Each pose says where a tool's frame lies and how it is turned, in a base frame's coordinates. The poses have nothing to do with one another.
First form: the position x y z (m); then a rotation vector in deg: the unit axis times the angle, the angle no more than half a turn.
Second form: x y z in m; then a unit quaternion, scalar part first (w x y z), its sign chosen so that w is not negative. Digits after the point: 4 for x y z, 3 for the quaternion.
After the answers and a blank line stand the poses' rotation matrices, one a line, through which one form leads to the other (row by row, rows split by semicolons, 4 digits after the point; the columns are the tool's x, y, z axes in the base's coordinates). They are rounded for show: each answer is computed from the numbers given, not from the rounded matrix.
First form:
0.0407 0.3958 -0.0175 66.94 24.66 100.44
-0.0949 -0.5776 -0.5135 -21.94 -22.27 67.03
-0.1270 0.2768 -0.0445 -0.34 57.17 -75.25
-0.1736 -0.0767 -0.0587 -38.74 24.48 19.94
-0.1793 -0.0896 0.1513 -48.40 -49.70 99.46
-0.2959 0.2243 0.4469 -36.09 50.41 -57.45
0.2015 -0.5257 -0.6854 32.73 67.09 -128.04
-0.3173 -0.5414 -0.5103 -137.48 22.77 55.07
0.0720 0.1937 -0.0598 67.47 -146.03 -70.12
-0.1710 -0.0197 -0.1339 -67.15 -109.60 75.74
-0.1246 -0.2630 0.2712 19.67 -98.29 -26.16
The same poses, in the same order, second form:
0.0407 0.3958 -0.0175 0.476 0.478 0.176 0.717
-0.0949 -0.5776 -0.5135 0.799 -0.178 -0.181 0.545
-0.1270 0.2768 -0.0445 0.679 -0.003 0.444 -0.585
-0.1736 -0.0767 -0.0587 0.906 -0.327 0.207 0.169
-0.1793 -0.0896 0.1513 0.490 -0.348 -0.357 0.715
-0.2959 0.2243 0.4469 0.740 -0.287 0.401 -0.457
0.2015 -0.5257 -0.6854 0.274 0.212 0.435 -0.831
-0.3173 -0.5414 -0.5103 0.260 -0.886 0.147 0.355
0.0720 0.1937 -0.0598 0.039 0.384 -0.832 -0.399
-0.1710 -0.0197 -0.1339 0.266 -0.434 -0.708 0.489
-0.1246 -0.2630 0.2712 0.618 0.149 -0.746 -0.198

-0.0906 -0.5139 0.8530; 0.8505 -0.4855 -0.2021; 0.5180 0.7072 0.4811
0.3400 -0.8064 -0.4839; 0.9356 0.3419 0.0876; 0.0948 -0.4826 0.8707
-0.0785 0.7915 0.6062; -0.7961 0.3162 -0.5159; -0.6000 -0.5231 0.6053
0.8576 -0.4411 0.2647; 0.1700 0.7287 0.6634; -0.4855 -0.5239 0.6999
-0.2770 -0.4526 -0.8476; 0.9496 -0.2638 -0.1694; -0.1469 -0.8518 0.5029
0.2604 0.4462 0.8562; -0.9069 0.4172 0.0584; -0.3312 -0.7917 0.5133
-0.7598 0.6400 -0.1145; -0.2702 -0.4709 -0.8398; -0.5914 -0.6071 0.5307
0.7051 -0.4446 -0.5524; -0.0753 -0.8216 0.5651; -0.7051 -0.3568 -0.6128
-0.7017 -0.6074 -0.3724; -0.6704 0.3860 0.6337; -0.2412 0.6943 -0.6781
-0.4823 0.3546 -0.8010; 0.8747 0.1443 -0.4627; -0.0485 -0.9238 -0.3798
-0.1906 0.0229 -0.9814; -0.4679 0.8767 0.1114; 0.8630 0.4805 -0.1563

